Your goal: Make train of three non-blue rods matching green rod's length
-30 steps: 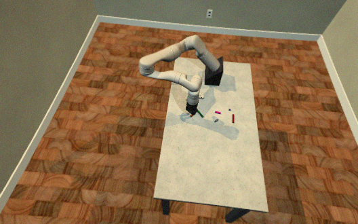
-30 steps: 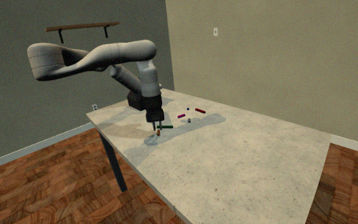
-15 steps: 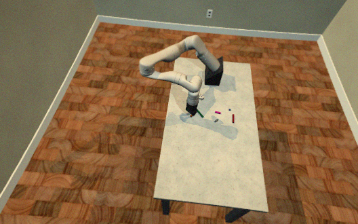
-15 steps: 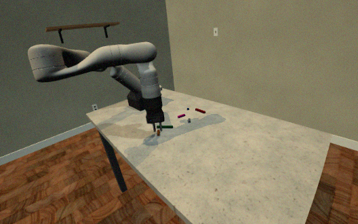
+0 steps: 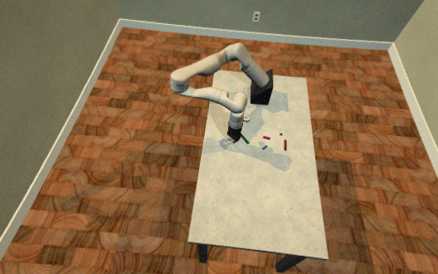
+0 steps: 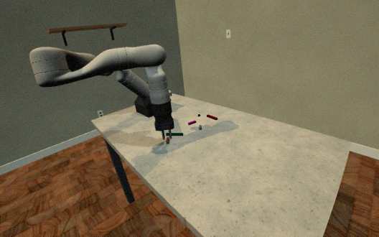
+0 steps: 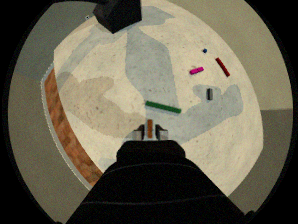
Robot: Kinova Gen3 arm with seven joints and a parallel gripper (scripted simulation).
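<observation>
Right now my hand is 3 cm above the orange rod. From my hand the other things lie so: green rod: 5 cm to the left, 3 cm below, 2 cm behind; grey rod: 18 cm to the left, 3 cm below, 2 cm ahead; small blue rod: 27 cm to the left, 9 cm behind, 3 cm below.
</observation>
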